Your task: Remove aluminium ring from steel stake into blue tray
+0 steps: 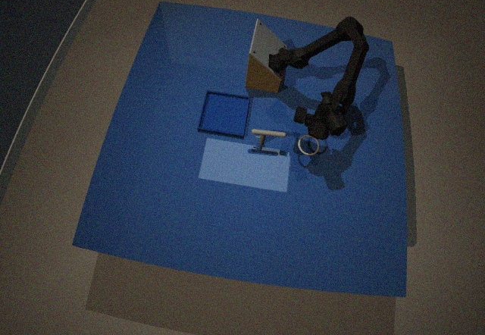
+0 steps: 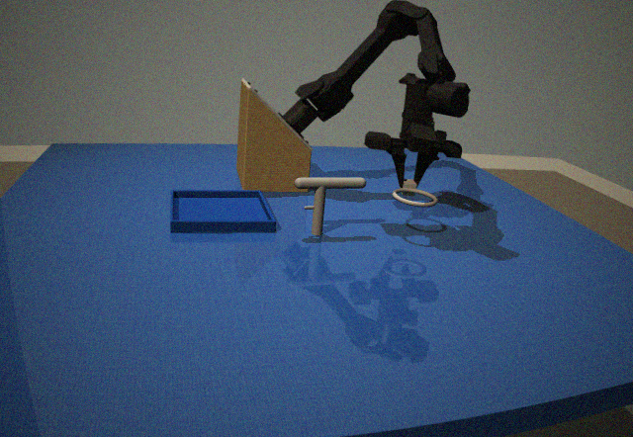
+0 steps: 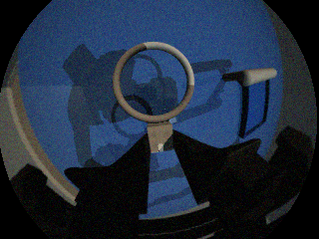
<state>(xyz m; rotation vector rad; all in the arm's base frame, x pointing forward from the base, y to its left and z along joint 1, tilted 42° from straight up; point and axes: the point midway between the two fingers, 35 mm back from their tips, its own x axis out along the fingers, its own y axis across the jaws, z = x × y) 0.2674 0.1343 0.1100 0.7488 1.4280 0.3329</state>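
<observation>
My gripper tip is now 50 mm short of the aluminium ring and 10 mm to the left of it. Round my gripper tip: blue tray: 80 mm behind, 360 mm to the right, 70 mm below.
</observation>
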